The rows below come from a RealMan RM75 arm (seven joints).
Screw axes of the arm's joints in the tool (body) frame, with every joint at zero. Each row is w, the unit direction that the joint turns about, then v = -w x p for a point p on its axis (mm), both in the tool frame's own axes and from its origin. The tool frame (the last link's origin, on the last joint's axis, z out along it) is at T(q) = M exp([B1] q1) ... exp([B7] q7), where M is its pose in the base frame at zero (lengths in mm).
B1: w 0 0 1 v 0 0 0
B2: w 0 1 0 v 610 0 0
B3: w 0 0 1 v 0 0 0
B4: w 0 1 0 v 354 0 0
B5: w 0 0 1 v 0 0 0
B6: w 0 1 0 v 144 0 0
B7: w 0 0 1 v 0 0 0
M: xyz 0 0 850.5 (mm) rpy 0 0 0 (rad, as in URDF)
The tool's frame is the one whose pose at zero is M.
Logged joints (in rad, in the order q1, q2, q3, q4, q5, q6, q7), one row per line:
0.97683 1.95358 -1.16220 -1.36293 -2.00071 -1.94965 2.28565
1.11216 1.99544 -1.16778 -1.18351 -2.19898 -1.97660 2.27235
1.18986 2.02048 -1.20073 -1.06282 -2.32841 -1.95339 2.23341
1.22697 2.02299 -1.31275 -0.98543 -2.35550 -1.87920 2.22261
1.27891 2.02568 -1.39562 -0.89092 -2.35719 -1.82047 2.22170
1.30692 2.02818 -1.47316 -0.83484 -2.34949 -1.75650 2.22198
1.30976 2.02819 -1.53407 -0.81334 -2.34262 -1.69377 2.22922
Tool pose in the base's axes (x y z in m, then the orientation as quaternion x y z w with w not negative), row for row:
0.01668 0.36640 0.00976 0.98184 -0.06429 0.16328 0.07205
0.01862 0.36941 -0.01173 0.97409 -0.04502 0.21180 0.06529
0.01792 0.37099 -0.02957 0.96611 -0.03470 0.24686 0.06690
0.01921 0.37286 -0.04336 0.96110 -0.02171 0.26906 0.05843
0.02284 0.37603 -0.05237 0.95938 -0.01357 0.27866 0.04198
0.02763 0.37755 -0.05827 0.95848 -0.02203 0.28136 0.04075
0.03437 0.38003 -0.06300 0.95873 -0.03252 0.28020 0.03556
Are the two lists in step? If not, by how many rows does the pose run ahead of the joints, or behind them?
The pose runs 2 rows ahead of the joints: the pose in row i belongs to the joints in row i + 2.
